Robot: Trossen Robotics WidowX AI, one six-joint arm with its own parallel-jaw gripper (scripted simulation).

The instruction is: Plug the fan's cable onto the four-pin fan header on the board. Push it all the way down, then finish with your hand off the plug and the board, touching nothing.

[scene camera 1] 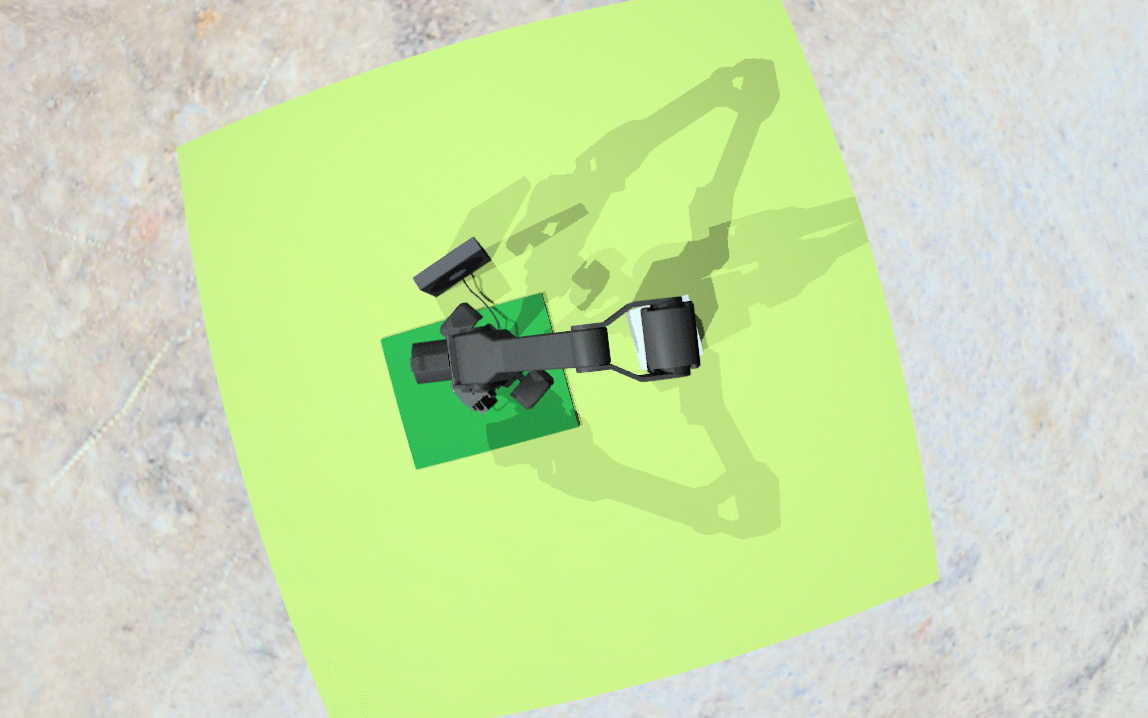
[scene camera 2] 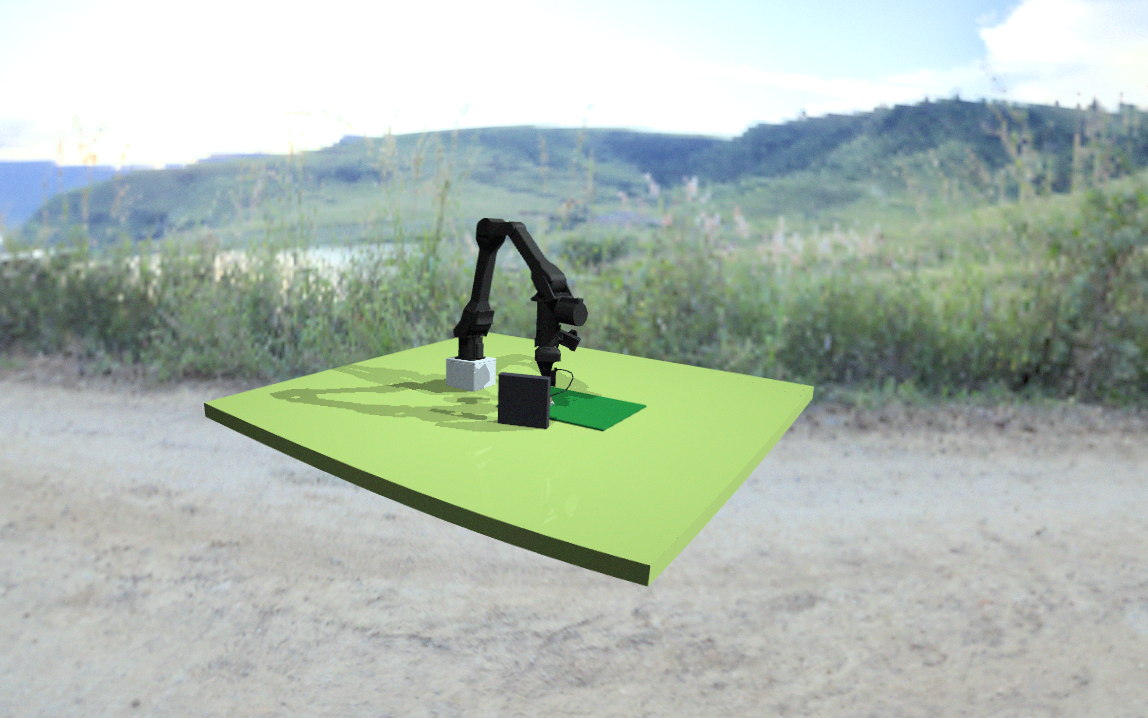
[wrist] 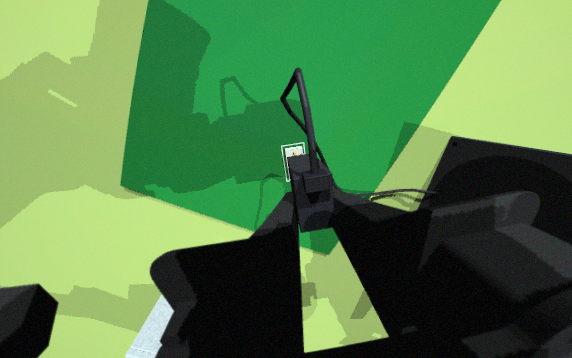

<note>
In view: my gripper [scene camera 1: 502, 355], a black fan plug [wrist: 313, 193], a black fan [scene camera 2: 524, 400] and a green board [scene camera 1: 439, 427].
My gripper shows as well in scene camera 2 [scene camera 2: 545, 381] and in the wrist view [wrist: 307, 195]. The black fan is seen too in scene camera 1 [scene camera 1: 464, 260]. The green board shows as well in scene camera 2 [scene camera 2: 594, 412] and in the wrist view [wrist: 206, 125].
</note>
